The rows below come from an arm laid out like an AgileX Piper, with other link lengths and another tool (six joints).
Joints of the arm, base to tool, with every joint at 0 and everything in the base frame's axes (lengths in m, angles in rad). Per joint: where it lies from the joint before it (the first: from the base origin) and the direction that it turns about. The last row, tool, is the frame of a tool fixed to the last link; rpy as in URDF.
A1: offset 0 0 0.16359 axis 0 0 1
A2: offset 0 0 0 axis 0 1 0
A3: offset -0.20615 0 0.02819 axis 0 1 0
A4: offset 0.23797 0 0.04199 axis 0.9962 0 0.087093
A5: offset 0 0 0 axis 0 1 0
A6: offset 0.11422 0 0.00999 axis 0.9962 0 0.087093
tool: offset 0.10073 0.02 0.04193 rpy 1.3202 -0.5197 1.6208
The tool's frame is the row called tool.
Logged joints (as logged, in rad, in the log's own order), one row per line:
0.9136 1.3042 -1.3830 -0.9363 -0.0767 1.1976
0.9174 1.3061 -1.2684 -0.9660 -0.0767 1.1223
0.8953 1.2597 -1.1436 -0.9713 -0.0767 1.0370
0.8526 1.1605 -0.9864 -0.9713 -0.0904 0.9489
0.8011 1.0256 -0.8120 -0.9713 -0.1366 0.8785
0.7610 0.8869 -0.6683 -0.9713 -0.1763 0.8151
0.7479 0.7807 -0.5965 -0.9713 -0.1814 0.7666
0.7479 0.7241 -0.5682 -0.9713 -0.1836 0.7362
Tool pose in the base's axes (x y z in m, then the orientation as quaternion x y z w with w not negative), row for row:
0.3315 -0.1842 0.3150 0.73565 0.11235 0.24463 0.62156
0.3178 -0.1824 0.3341 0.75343 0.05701 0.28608 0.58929
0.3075 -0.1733 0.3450 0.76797 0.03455 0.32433 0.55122
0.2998 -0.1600 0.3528 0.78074 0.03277 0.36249 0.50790
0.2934 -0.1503 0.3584 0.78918 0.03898 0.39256 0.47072
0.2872 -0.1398 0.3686 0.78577 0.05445 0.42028 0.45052
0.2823 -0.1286 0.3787 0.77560 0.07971 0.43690 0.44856
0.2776 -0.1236 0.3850 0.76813 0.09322 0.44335 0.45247
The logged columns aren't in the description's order. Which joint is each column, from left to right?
Columns, left to right: A5, A6, A4, A3, A1, A2.
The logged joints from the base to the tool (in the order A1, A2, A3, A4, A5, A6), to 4 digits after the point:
-0.0767 1.1976 -0.9363 -1.3830 0.9136 1.3042
-0.0767 1.1223 -0.9660 -1.2684 0.9174 1.3061
-0.0767 1.0370 -0.9713 -1.1436 0.8953 1.2597
-0.0904 0.9489 -0.9713 -0.9864 0.8526 1.1605
-0.1366 0.8785 -0.9713 -0.8120 0.8011 1.0256
-0.1763 0.8151 -0.9713 -0.6683 0.7610 0.8869
-0.1814 0.7666 -0.9713 -0.5965 0.7479 0.7807
-0.1836 0.7362 -0.9713 -0.5682 0.7479 0.7241

